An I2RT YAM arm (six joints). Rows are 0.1 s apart.
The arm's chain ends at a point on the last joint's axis. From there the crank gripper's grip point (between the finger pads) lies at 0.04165 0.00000 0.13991 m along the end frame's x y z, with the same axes.
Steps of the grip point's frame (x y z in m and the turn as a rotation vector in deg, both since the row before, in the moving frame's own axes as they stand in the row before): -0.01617, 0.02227, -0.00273, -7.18, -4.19, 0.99; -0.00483, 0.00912, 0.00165, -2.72, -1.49, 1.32; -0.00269, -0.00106, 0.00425, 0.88, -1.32, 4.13; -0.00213, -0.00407, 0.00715, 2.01, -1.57, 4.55
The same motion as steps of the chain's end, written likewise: -0.00571, 0.00398, -0.00425, -7.18, -4.19, 0.99; -0.00109, 0.00154, 0.00080, -2.72, -1.49, 1.32; 0.00057, -0.00179, 0.00332, 0.88, -1.32, 4.13; 0.00165, -0.00230, 0.00609, 2.01, -1.57, 4.55
